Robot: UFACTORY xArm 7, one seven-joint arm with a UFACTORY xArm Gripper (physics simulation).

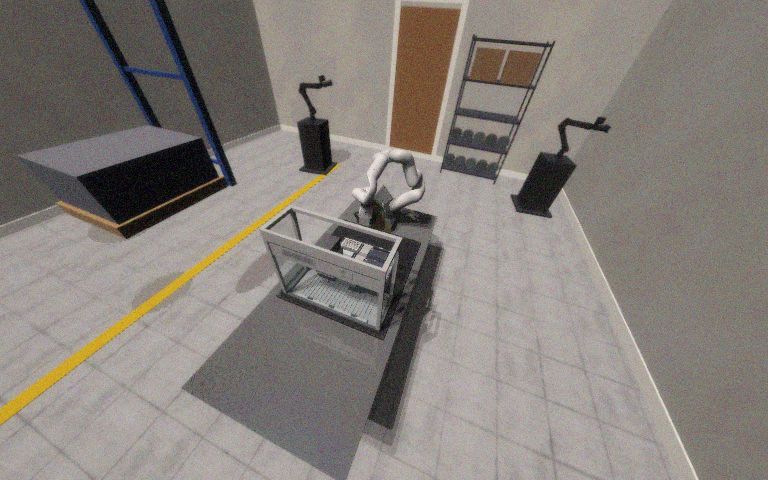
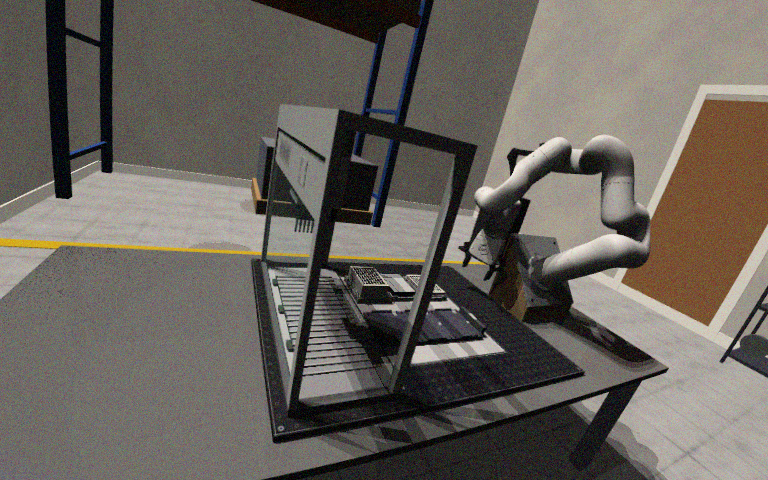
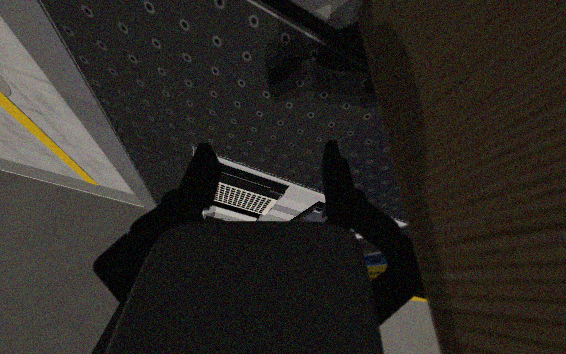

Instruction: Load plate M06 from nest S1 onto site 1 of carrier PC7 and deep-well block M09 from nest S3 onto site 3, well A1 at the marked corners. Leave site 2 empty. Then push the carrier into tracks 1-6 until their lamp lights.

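My gripper is open and empty. It hangs beside the arm's base, over the robot-side end of the dark board, apart from the labware. A low plate with a pale well grid lies at the near end of the nest row, and a taller gridded block stands at the row's end by the tracks. Nest and plate labels are too small to read. Dark blue carriers lie beside the row; which is PC7 I cannot tell. The slotted track deck lies inside the frame. I see no lit lamp.
A tall open frame surrounds the track deck, with posts and a top beam. A low light piece lies between the two gridded pieces. The arm's wooden-sided base stands close beside the gripper.
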